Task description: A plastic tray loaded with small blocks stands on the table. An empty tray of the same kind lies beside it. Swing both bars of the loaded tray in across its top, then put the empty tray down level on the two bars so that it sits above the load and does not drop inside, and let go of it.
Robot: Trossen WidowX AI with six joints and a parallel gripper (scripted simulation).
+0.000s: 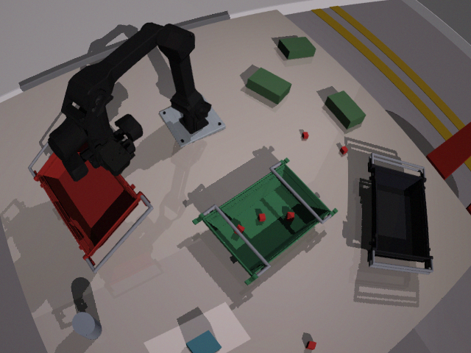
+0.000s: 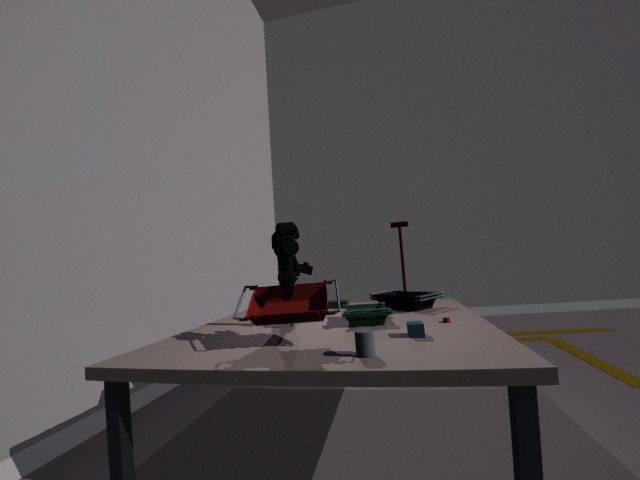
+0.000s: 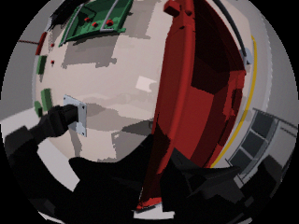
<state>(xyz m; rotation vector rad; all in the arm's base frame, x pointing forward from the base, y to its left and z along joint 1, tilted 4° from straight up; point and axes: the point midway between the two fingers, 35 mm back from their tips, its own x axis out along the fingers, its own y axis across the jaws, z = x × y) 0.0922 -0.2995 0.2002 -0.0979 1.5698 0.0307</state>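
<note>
The red tray lies 10 mm ahead of my gripper tip and 80 mm to the right of it. From my gripper tip the other things lie so: blue block 430 mm ahead, 50 mm to the right, 130 mm below; then grey cylinder 250 mm ahead, 250 mm to the right, 120 mm below; then small red cube 590 mm ahead, 150 mm to the left, 140 mm below.
</note>
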